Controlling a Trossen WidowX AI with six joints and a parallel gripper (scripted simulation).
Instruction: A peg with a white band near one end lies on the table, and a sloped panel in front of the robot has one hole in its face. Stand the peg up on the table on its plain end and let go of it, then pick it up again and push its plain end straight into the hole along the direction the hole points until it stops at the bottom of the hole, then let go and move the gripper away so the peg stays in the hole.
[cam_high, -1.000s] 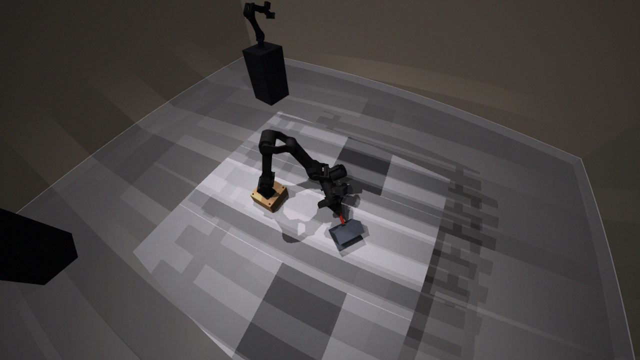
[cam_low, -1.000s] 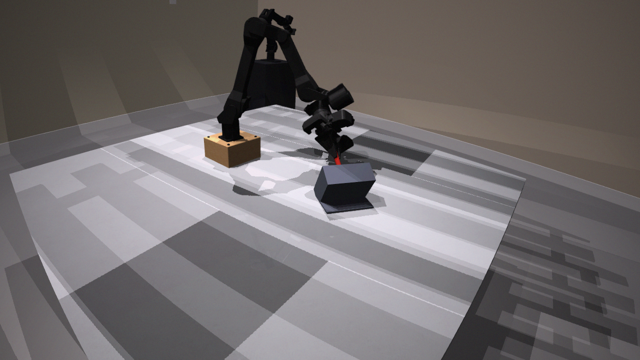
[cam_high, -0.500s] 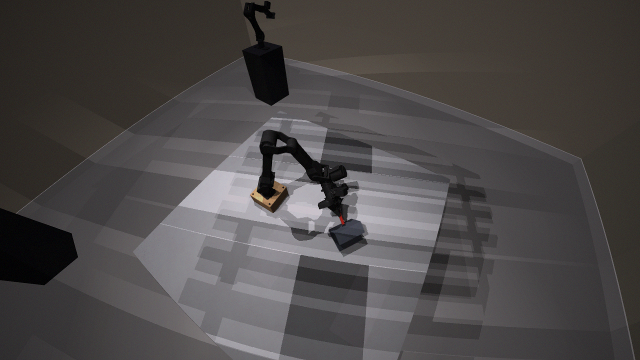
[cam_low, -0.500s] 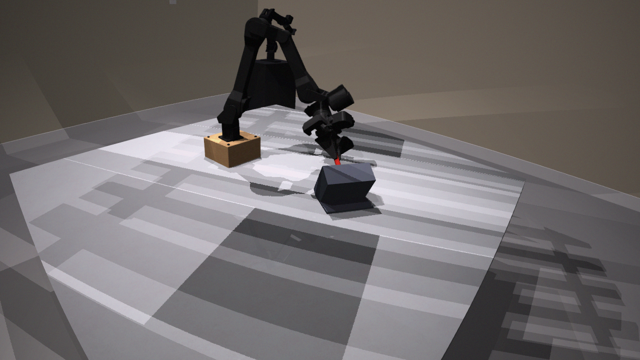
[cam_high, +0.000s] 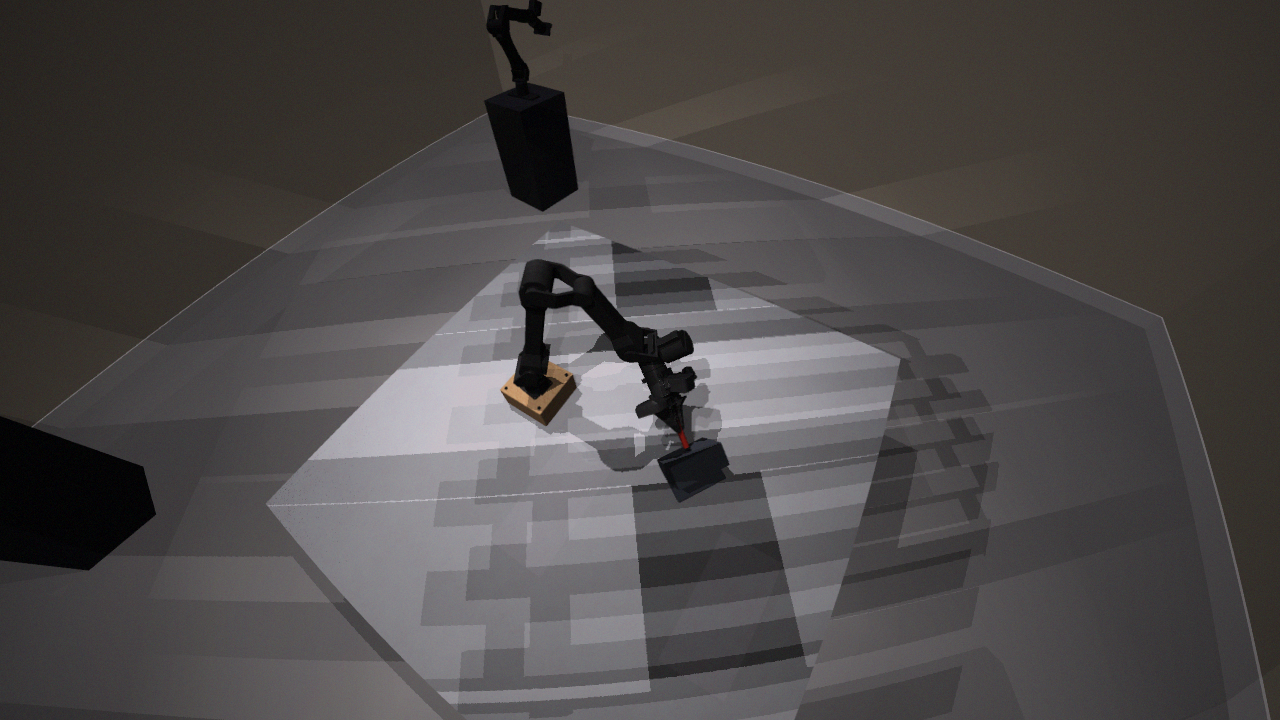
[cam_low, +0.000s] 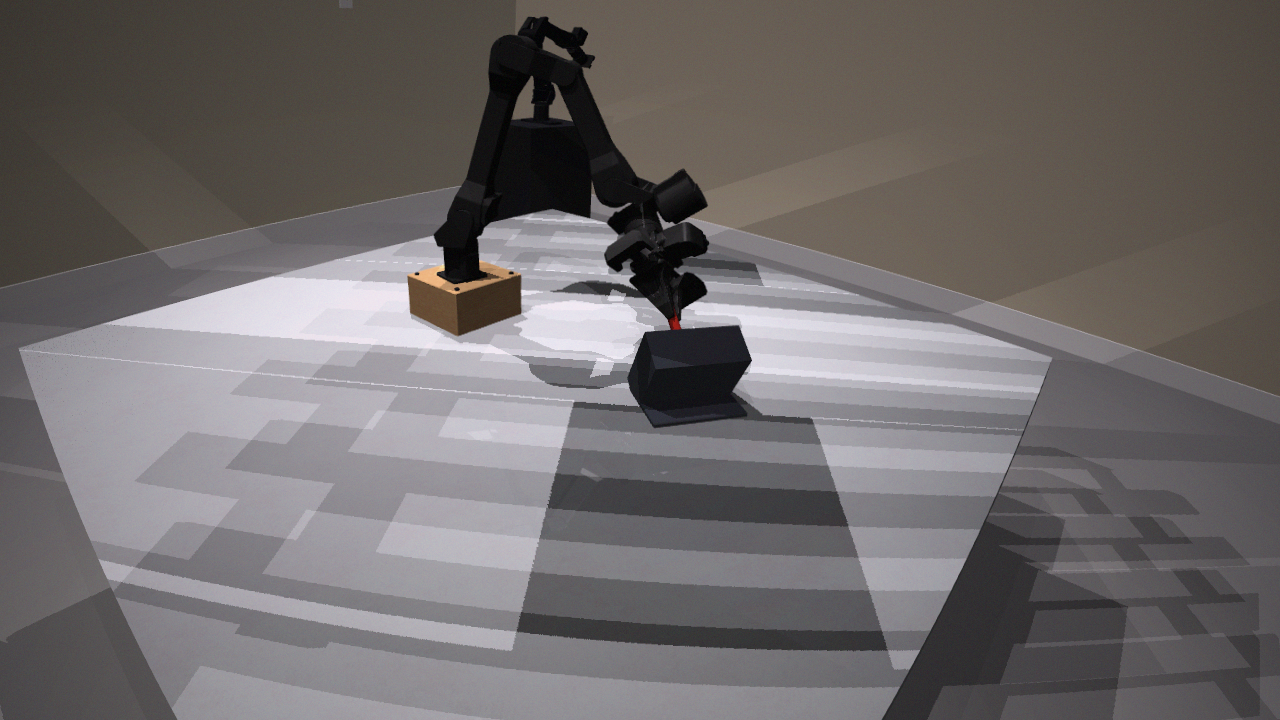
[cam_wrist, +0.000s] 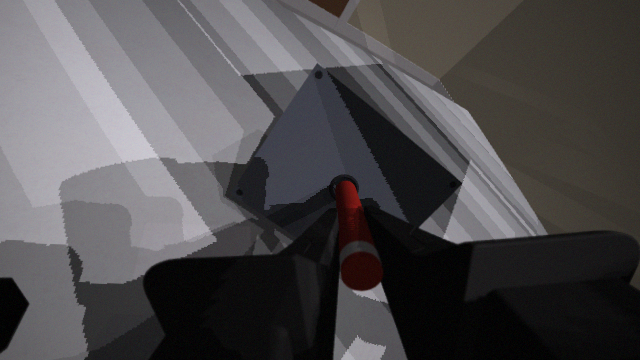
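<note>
Right now the dark grey sloped panel is 6 cm ahead of my gripper tip, 3 cm to the right of it and 4 cm below it. From my gripper tip the other things lie so: red peg (1 cm behind, 1 cm above).
</note>
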